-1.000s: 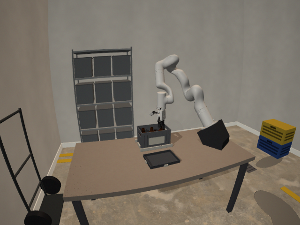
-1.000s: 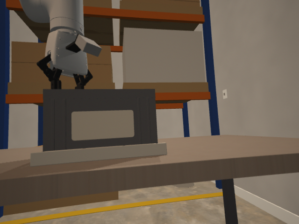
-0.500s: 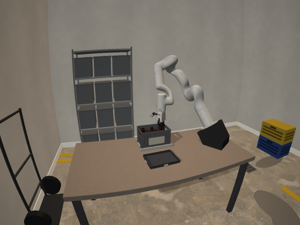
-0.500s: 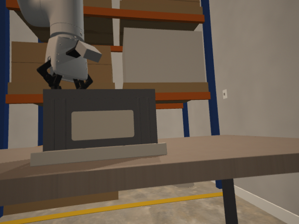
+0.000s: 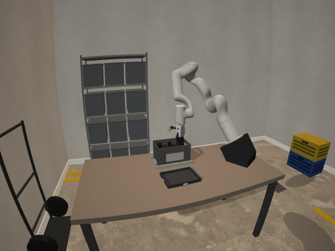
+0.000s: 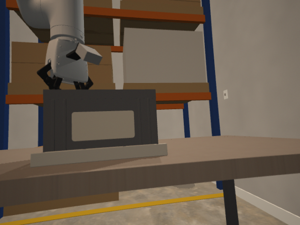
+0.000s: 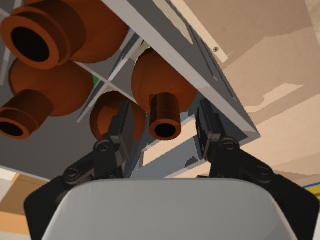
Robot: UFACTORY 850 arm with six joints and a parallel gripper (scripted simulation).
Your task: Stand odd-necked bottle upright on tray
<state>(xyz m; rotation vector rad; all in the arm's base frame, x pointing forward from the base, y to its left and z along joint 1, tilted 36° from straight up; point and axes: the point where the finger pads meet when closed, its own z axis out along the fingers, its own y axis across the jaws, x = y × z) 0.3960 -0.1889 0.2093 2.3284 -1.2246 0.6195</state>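
Right now the bottle is 7 cm below my hand. From my hand the other things lie so: black tray (29 cm to the left, 19 cm ahead, 15 cm below); then dark grey crate (10 cm ahead, 7 cm below, 2 cm to the left).
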